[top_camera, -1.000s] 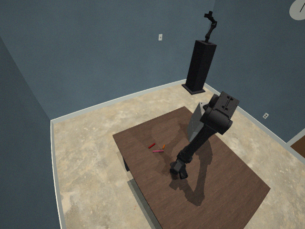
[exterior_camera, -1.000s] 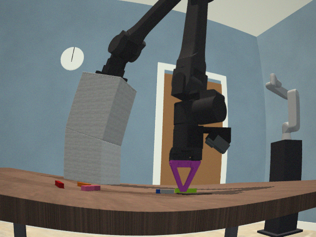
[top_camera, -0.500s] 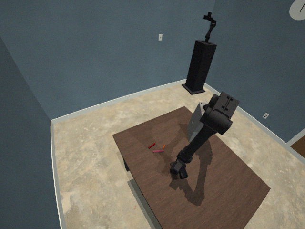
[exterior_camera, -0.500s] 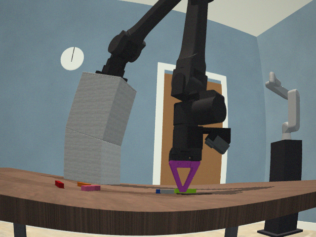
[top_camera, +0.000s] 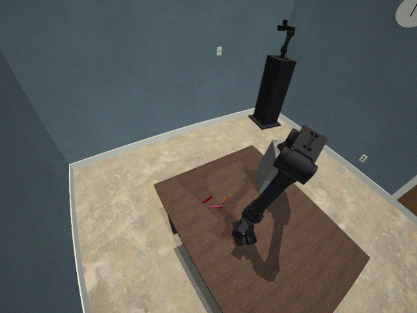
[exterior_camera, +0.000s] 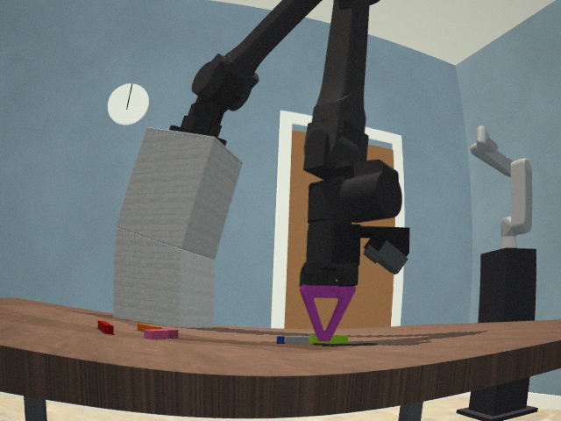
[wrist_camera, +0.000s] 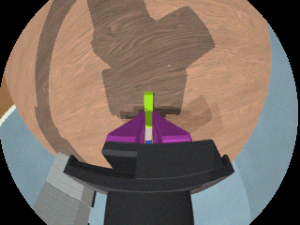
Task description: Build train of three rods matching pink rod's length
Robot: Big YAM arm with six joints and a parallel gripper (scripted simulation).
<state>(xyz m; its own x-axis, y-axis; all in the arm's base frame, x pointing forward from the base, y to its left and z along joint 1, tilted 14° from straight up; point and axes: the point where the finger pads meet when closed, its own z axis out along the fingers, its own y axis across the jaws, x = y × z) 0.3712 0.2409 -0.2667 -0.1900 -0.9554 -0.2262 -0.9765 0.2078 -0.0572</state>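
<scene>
My gripper is now 10 mm to the right of the lime rod and 10 mm above it. From my hand the other things lie so: grey rod 30 mm to the right, 10 mm below, 10 mm behind; blue rod 50 mm to the right, 10 mm below, 10 mm behind; pink rod 210 mm to the right, 50 mm ahead, 10 mm below.
</scene>
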